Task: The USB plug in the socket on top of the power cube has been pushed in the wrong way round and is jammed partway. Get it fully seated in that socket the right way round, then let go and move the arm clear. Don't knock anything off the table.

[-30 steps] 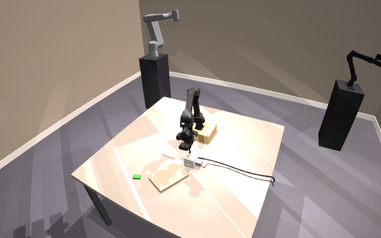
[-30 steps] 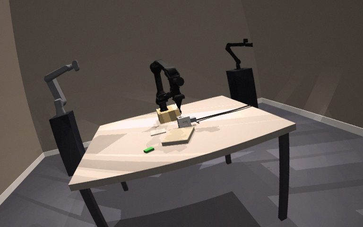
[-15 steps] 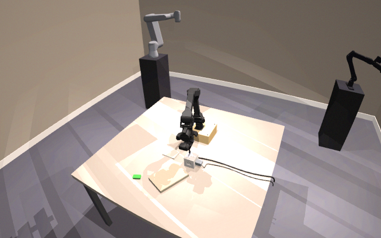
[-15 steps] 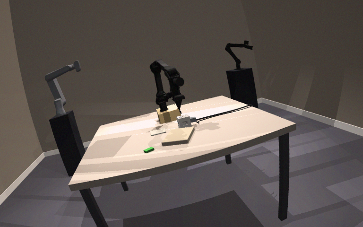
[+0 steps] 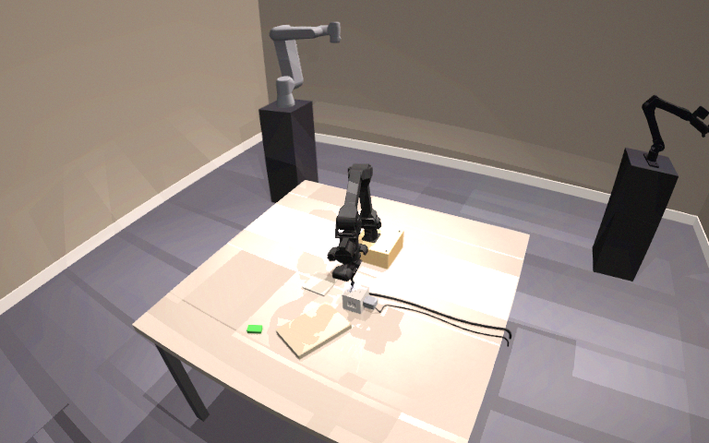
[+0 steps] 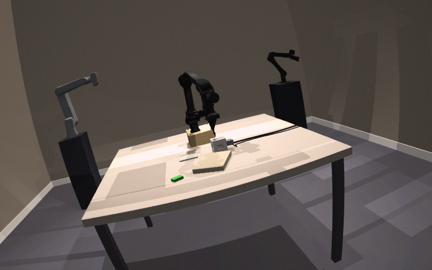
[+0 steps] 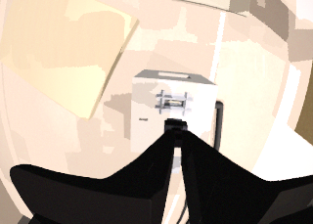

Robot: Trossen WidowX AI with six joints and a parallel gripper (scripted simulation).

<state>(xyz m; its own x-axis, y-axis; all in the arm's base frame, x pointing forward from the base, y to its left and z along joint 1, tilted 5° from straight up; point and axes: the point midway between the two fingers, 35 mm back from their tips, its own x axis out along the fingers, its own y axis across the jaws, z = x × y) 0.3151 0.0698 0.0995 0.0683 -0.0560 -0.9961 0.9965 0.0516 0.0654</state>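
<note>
Now: the dark USB plug 20 mm below my gripper tip. Also, from my gripper tip: thin white strip: 170 mm to the right, 130 mm below, 40 mm behind; then flat tan board: 180 mm ahead, 120 mm below, 60 mm to the right; then small green block: 280 mm ahead, 260 mm to the right, 120 mm below.
</note>
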